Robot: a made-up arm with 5 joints. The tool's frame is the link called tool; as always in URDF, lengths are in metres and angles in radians. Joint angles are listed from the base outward.
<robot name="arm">
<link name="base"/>
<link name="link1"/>
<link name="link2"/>
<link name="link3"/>
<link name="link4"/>
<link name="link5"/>
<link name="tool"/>
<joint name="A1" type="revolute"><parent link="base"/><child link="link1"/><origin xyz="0.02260 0.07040 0.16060" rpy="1.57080 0.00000 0.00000"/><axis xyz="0 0 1"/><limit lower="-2.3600" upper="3.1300"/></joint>
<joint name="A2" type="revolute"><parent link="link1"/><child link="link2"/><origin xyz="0.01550 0.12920 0.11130" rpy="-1.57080 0.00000 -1.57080"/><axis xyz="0 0 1"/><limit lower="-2.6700" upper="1.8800"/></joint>
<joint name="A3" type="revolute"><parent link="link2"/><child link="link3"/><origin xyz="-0.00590 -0.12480 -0.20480" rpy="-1.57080 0.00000 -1.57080"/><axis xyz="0 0 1"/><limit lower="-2.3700" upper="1.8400"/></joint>
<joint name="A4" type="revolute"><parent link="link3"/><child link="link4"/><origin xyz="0.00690 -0.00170 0.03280" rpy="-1.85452 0.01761 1.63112"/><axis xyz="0 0 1"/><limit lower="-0.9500" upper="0.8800"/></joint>
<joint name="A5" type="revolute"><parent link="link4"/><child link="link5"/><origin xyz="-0.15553 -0.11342 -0.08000" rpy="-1.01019 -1.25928 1.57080"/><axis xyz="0 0 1"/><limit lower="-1.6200" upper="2.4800"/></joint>
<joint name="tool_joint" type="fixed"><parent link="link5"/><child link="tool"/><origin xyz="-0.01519 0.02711 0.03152" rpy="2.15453 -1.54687 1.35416"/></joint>
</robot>
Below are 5 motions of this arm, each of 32 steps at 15 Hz.
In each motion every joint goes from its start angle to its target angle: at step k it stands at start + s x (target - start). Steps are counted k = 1, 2, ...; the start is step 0. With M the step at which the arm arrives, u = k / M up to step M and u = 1 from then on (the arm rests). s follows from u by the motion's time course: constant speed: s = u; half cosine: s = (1 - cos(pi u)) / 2; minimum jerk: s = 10 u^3 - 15 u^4 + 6 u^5.
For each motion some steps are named. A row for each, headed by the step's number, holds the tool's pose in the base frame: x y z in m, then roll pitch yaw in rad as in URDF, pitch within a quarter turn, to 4 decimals.
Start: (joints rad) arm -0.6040 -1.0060 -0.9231 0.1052 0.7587
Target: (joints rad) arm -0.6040 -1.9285 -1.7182 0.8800 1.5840
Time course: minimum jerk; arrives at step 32
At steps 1, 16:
1: 0.0294 -0.2329 0.2192 2.0811 1.2550 -3.0730
16: 0.0148 -0.3042 0.3551 2.9610 0.4520 -2.2218

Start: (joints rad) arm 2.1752 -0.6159 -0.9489 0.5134 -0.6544
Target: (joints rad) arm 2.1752 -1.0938 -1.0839 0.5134 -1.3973
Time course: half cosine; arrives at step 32
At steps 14, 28, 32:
14: 0.0792 -0.2331 0.0763 -2.7027 -0.5529 -0.1393
28: 0.0493 -0.2538 0.0324 -3.0109 -0.4520 -0.4393
32: 0.0471 -0.2550 0.0293 -3.0328 -0.4437 -0.4586

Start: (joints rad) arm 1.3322 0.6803 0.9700 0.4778 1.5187
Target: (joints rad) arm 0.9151 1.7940 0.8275 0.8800 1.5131
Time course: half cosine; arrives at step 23
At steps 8, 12, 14, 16, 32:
8: 0.1301 0.0716 -0.0794 1.9251 -0.3224 0.7003
12: 0.0412 0.1680 -0.0700 2.0326 -0.3338 1.0453
14: -0.0121 0.2054 -0.0544 2.0855 -0.3729 1.2120
16: -0.0629 0.2317 -0.0338 2.1267 -0.4271 1.3588
32: -0.1519 0.2588 0.0159 2.1709 -0.5596 1.6088

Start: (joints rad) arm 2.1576 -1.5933 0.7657 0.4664 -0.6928
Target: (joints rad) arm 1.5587 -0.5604 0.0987 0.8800 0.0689
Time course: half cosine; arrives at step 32
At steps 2, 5, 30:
2: -0.2203 -0.2633 -0.1468 -0.0433 -0.4989 -2.1220
5: -0.2157 -0.2782 -0.1301 -0.0611 -0.5524 -2.0325
30: 0.0282 -0.3279 0.0007 -0.7412 -0.2250 -0.1541

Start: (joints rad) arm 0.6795 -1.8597 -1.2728 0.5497 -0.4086
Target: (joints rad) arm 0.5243 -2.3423 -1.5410 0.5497 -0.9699
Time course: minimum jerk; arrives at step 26
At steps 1, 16, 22, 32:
1: -0.2114 -0.2609 0.2641 2.9121 0.4021 -1.5313
16: -0.2516 -0.2191 0.3176 2.2577 0.1422 -1.8812
22: -0.2646 -0.1990 0.3385 2.0517 0.0293 -1.9946
32: -0.2659 -0.1967 0.3408 2.0305 0.0167 -2.0066

